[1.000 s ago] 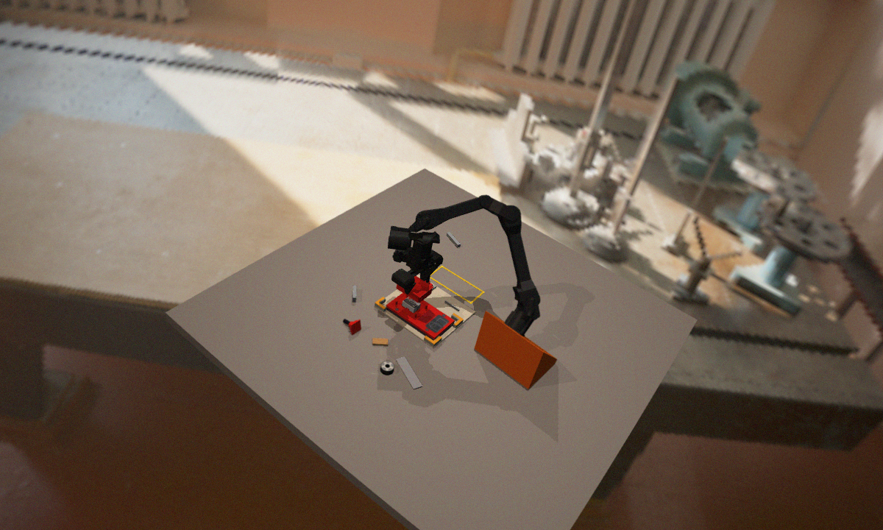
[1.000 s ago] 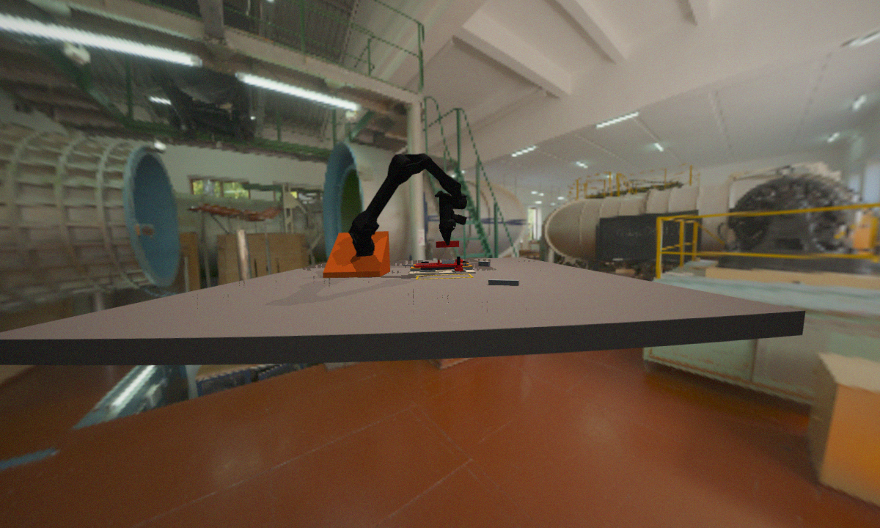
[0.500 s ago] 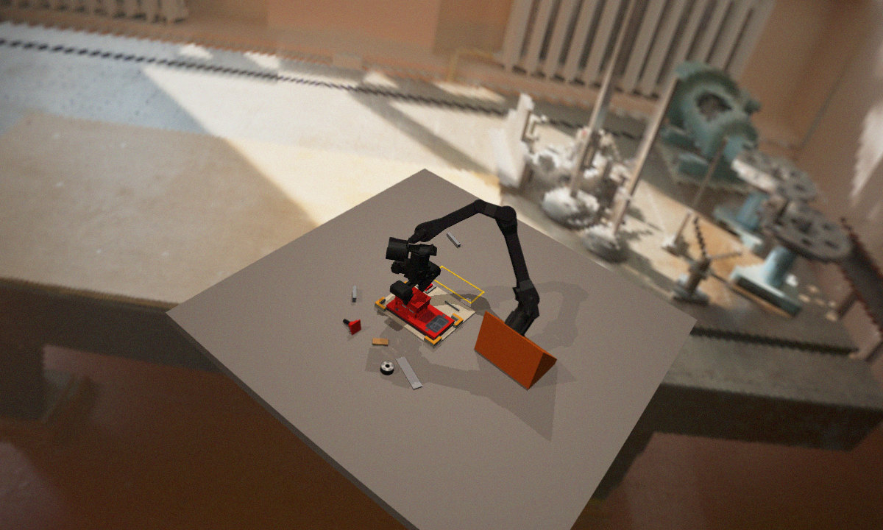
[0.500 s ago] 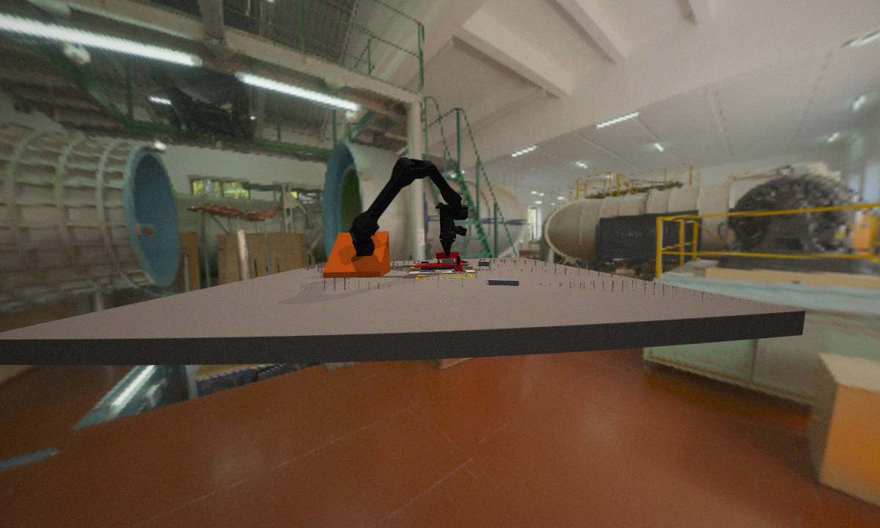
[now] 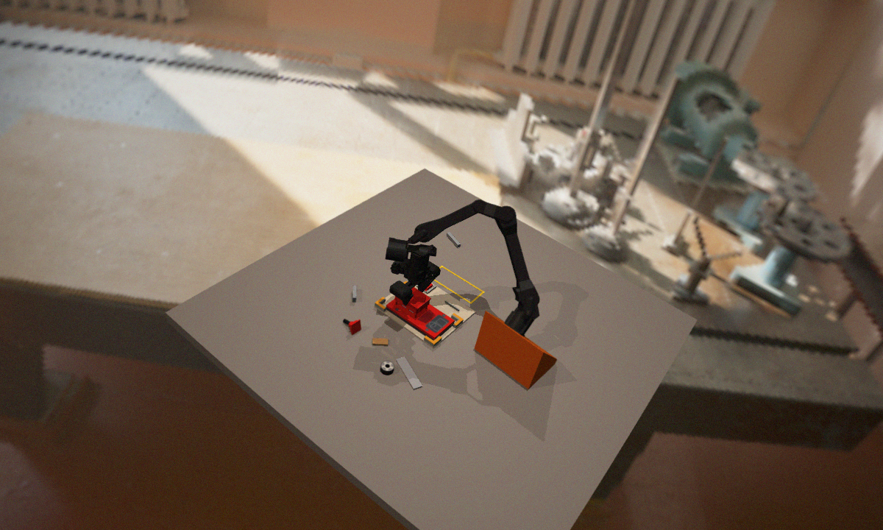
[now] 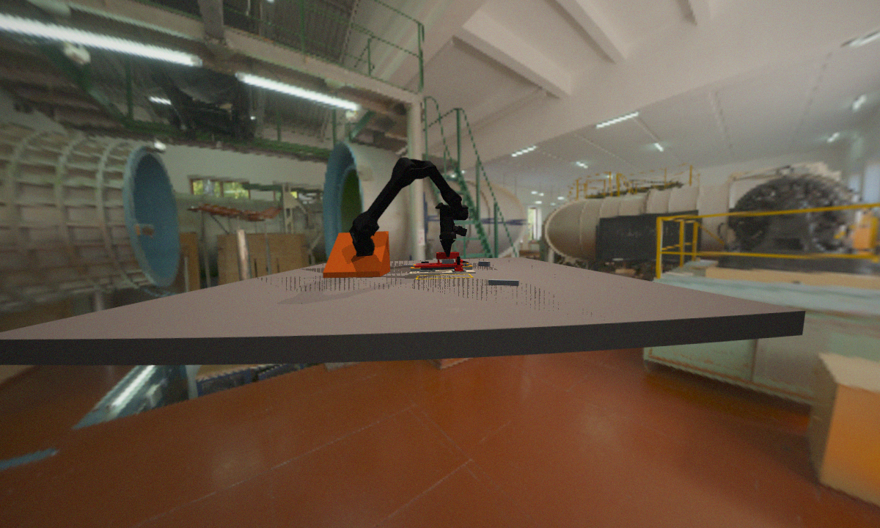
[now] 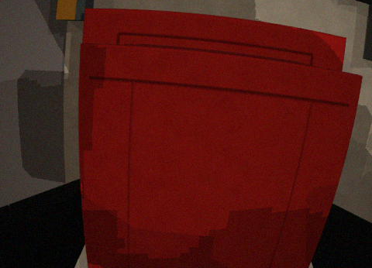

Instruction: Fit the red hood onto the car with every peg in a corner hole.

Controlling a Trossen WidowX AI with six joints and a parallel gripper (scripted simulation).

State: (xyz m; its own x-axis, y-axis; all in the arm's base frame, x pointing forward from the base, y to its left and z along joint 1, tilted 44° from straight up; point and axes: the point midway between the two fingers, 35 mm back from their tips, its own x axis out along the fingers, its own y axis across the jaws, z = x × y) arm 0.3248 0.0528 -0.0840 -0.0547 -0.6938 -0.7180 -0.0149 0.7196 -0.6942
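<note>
Now: the red hood 10 mm above my gripper tip. From my gripper tip the other things lie so: jig 20 mm behind, 30 mm to the right, 40 mm below; then grey engine block 30 mm below.
</note>
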